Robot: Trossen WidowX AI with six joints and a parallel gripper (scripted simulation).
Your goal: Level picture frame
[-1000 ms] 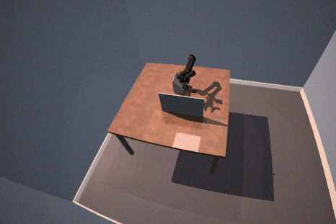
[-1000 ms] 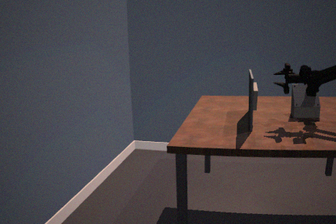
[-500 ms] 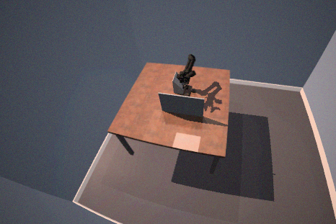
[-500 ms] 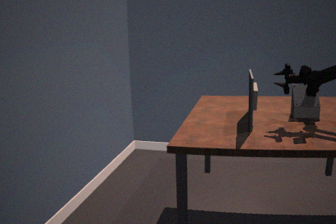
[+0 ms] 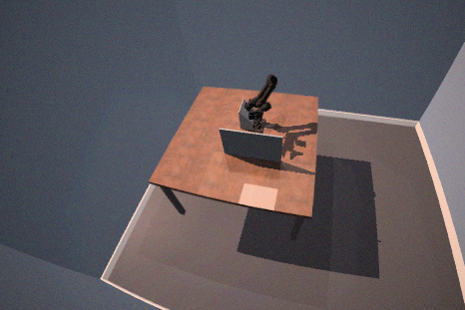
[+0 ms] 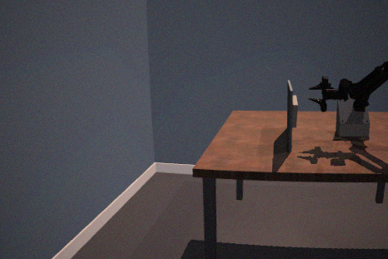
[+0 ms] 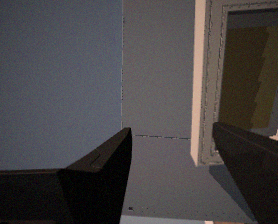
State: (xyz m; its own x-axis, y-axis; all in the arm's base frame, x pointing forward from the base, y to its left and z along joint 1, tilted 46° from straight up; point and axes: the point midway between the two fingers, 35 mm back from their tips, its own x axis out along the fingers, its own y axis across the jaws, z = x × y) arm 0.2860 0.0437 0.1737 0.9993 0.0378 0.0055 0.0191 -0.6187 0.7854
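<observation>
My gripper tip is now 100 mm above the picture frame, 90 mm short of it and 20 mm to the left of it. Round my gripper tip: grey wall panel (100 mm below, 100 mm ahead, 20 mm to the right).
</observation>
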